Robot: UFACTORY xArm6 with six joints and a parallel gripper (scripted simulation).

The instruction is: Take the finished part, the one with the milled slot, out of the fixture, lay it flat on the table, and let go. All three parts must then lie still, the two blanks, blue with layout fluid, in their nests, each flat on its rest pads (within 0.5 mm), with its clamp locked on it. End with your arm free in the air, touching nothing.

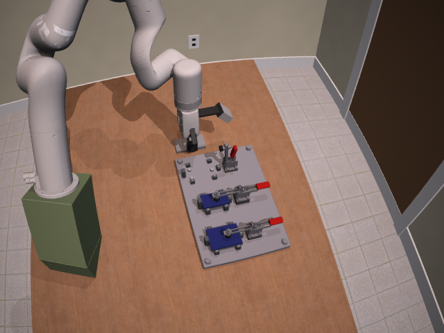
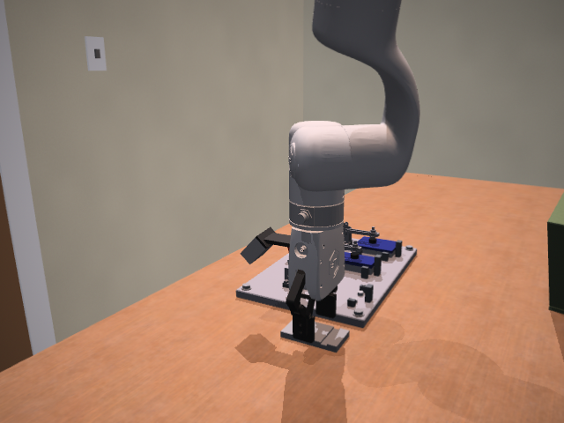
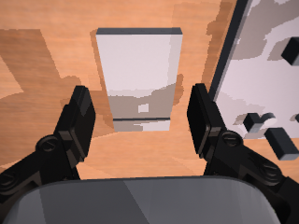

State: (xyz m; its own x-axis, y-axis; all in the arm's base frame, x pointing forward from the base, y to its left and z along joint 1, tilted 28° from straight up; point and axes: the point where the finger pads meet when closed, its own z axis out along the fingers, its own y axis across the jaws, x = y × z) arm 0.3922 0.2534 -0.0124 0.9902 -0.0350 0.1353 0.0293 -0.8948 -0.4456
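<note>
The grey finished part lies 2 cm below my hand and 1 cm behind it. Round my hand: grey fixture plate (23 cm to the right, 7 cm ahead, 2 cm below).
</note>
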